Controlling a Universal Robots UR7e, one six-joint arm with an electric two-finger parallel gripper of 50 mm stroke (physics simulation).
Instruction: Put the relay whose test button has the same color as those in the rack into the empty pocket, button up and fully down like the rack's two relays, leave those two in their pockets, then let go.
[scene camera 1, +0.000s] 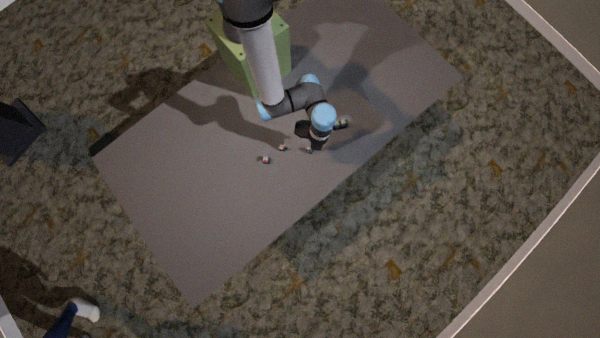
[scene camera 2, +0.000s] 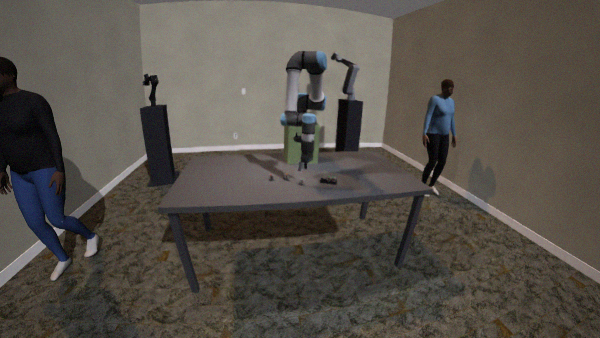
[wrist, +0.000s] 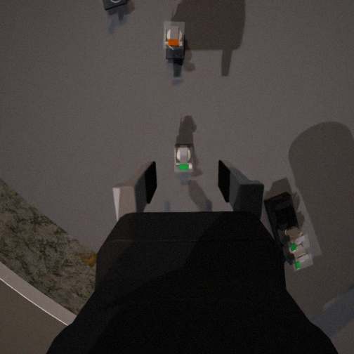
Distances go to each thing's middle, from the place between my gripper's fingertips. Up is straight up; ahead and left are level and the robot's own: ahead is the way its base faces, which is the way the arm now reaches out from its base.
Now: hand 180 mm to the right of the black rack (wrist: 280, 209), 90 mm above it and 20 mm short of it.
